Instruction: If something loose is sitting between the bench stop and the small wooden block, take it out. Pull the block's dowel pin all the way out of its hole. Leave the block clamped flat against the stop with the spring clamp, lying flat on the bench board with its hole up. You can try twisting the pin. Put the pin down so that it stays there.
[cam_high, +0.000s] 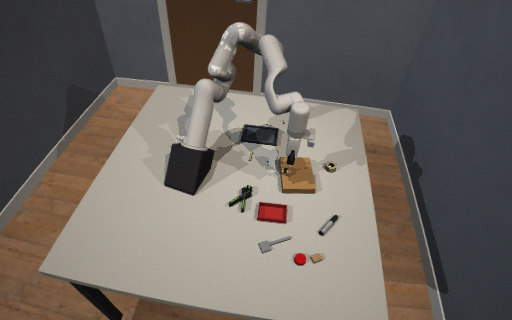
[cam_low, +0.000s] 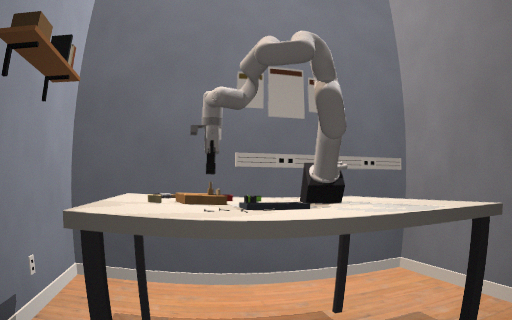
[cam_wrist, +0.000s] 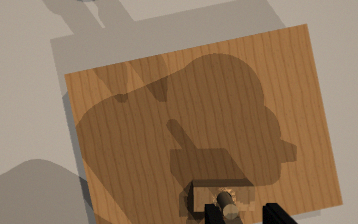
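The dowel pin lies 70 mm below my hand. Round my hand: brass nut: 210 mm ahead, 110 mm below, 90 mm to the left; then small wooden block: 90 mm below; then loose dowel: 190 mm behind, 120 mm below, 100 mm to the left.
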